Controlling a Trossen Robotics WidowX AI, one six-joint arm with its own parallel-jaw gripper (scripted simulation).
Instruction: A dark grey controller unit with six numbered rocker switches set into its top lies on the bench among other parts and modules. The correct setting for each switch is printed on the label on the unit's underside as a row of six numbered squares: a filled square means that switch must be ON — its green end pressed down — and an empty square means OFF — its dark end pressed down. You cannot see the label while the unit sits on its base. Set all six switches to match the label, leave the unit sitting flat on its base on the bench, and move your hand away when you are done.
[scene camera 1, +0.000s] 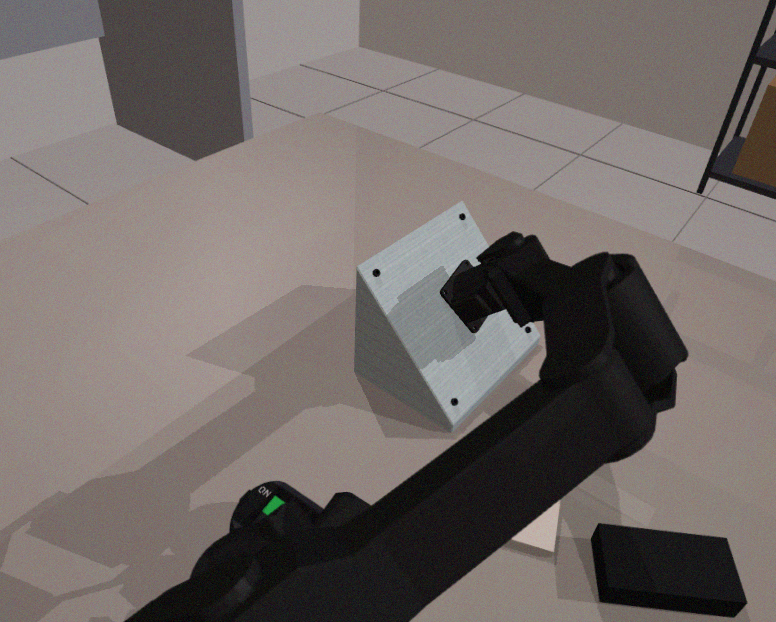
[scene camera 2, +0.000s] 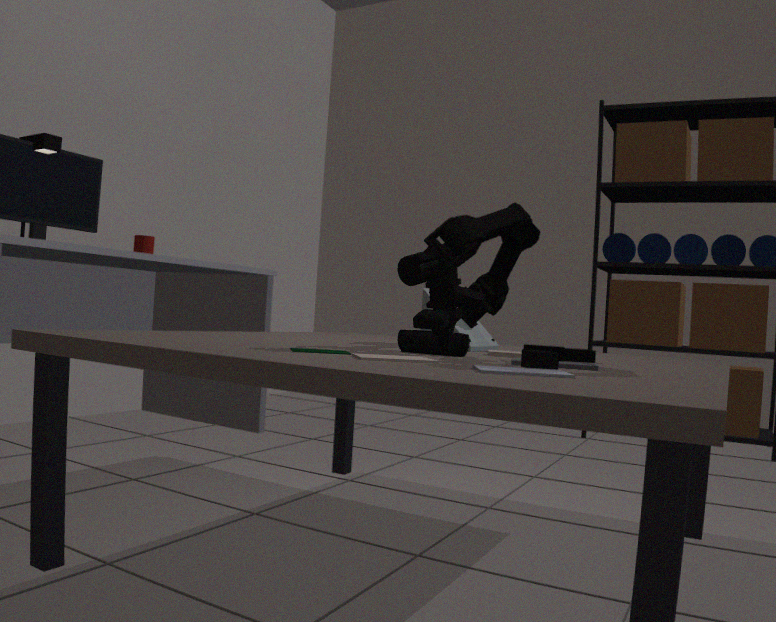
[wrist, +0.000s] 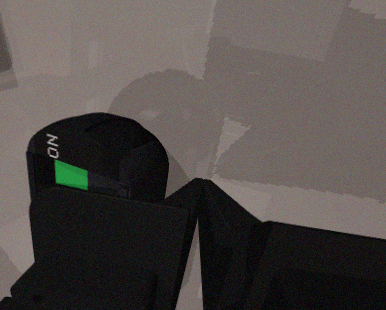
A pale sheet shows in scene camera 2 (482, 369); in scene camera 1 it is out of frame, in the wrist view it is out of frame.
